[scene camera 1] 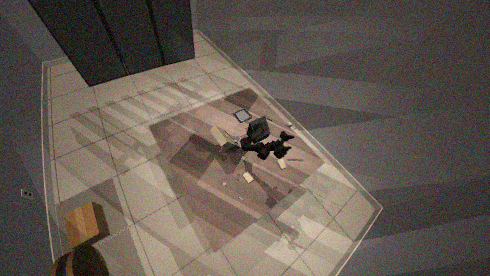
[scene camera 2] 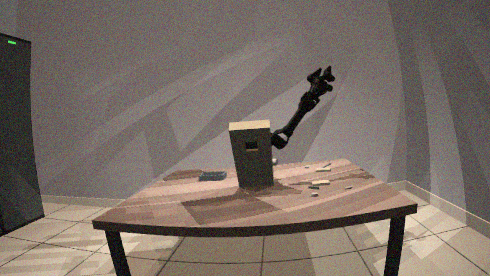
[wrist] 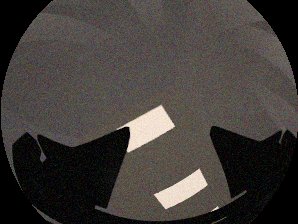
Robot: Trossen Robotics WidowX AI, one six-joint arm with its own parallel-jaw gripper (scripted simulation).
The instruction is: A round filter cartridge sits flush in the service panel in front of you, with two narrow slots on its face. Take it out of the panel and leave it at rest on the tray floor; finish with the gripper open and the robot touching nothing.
Note:
My gripper is open and holds nothing. I also see a service panel.

